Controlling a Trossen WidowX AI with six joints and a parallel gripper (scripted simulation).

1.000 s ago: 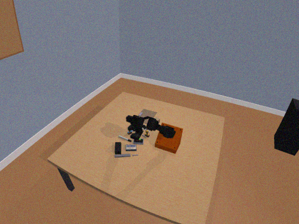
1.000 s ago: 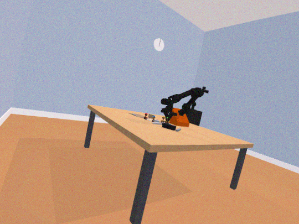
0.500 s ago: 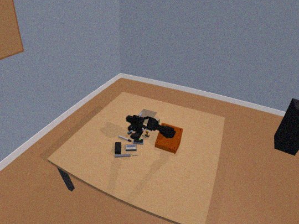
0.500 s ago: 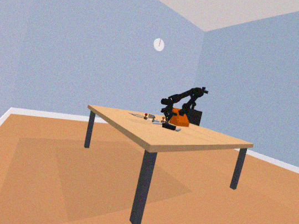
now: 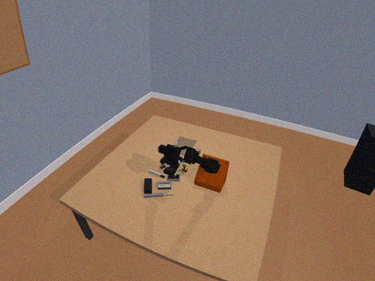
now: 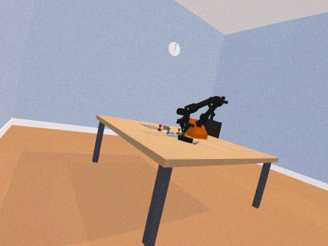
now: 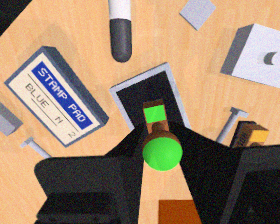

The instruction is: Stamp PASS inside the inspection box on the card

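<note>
Right now my gripper tip is 30 mm above the ink pad. The rest, counted from my gripper tip: white marker (100 mm ahead, 40 mm to the left, 30 mm below); yellow-knobbed stamp (20 mm behind, 110 mm to the right, 20 mm below); grey block (60 mm ahead, 90 mm to the right, 20 mm below).
</note>
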